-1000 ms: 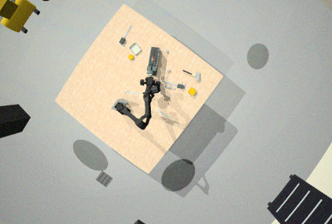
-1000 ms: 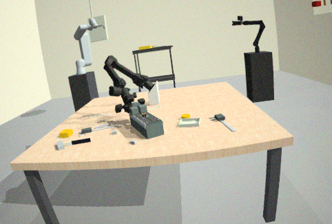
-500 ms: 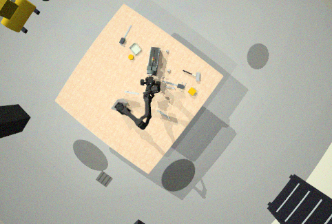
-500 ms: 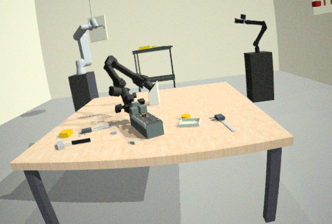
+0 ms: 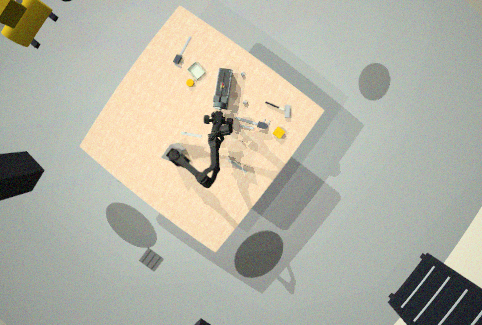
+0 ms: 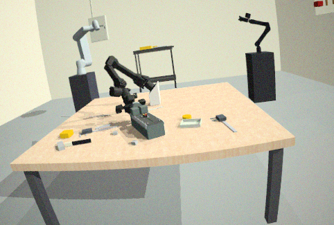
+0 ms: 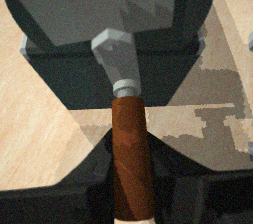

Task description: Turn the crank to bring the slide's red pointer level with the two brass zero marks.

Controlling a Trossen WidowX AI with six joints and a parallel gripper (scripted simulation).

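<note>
The crank lies 40 mm above my gripper tip. Round my gripper tip: red pointer (150 mm ahead, 100 mm to the left, 50 mm above); then brown crank handle (30 mm above, 10 mm to the right, 10 mm behind); then yellow disc (300 mm to the left, 30 mm ahead, 20 mm below).
</note>
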